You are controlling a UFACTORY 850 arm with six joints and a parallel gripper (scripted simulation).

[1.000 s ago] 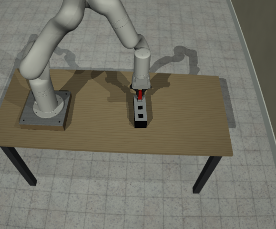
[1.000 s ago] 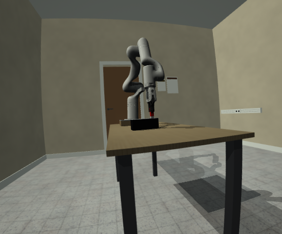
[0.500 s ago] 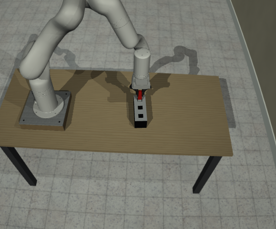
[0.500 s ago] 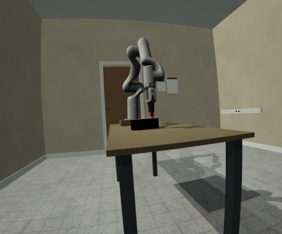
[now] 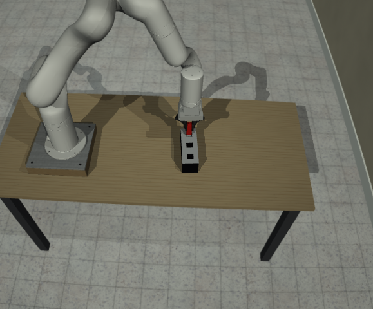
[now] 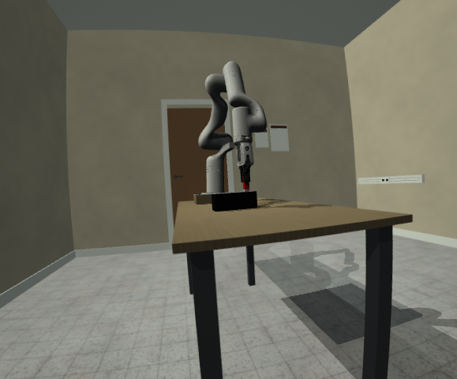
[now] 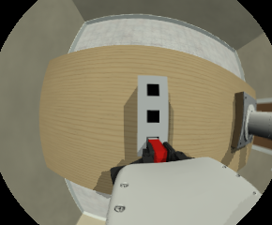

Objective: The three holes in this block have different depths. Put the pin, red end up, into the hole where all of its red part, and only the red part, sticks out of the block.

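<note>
The pin lies 2 cm below my hand. From my hand the other things lie so: black block 10 cm below, 6 cm to the right, 1 cm ahead.
</note>
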